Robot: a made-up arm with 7 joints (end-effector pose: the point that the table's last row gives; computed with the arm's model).
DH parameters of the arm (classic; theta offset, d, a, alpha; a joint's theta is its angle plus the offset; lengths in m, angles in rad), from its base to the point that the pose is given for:
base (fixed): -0.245 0 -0.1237 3.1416
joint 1: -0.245 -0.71 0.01 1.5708
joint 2: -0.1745 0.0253 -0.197 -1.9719
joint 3: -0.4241 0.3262 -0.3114 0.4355
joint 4: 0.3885 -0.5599 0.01 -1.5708
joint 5: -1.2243 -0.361 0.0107 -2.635
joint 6: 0 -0.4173 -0.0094 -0.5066
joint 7: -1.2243 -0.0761 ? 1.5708
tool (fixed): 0 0.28 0 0
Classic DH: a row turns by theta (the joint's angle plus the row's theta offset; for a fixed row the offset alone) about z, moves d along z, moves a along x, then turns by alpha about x.
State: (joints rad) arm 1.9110 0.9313 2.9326 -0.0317 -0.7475 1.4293 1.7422
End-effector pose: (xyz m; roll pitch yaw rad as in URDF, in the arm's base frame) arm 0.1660 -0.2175 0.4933 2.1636 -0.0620 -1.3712
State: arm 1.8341 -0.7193 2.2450 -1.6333 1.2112 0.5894 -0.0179
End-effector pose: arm 0.2804 0.2012 0.2127 3.0998 -1.0285 0.9407
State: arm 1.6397 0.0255 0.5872 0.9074 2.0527 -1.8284 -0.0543
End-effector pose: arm -0.5518 0.4226 0.5899 2.0102 0.3747 -0.4649
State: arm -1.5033 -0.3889 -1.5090 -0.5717 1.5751 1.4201 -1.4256
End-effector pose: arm 0.1696 0.2476 0.7426 1.1922 -1.0129 2.7272
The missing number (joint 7, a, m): -0.08
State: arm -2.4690 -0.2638 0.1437 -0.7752 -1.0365 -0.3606 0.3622
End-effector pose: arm 0.4198 -0.1664 1.1327 -0.4854 0.7627 2.7905
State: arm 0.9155 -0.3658 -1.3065 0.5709 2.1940 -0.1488 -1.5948
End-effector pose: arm 0.0164 -0.3266 0.7063 -2.7362 0.5692 3.0024
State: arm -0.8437 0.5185 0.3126 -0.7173 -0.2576 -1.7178 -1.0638
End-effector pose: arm -0.3127 -0.7785 1.0109 -2.3694 -0.8850 -2.9499
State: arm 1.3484 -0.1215 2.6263 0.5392 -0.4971 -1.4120 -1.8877
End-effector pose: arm 0.4669 -0.0357 0.6045 -3.1062 -1.1614 -1.4935
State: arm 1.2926 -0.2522 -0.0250 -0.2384 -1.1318 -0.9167 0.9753
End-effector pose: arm -0.3997 0.4023 1.1527 -0.8499 0.8882 -1.6946
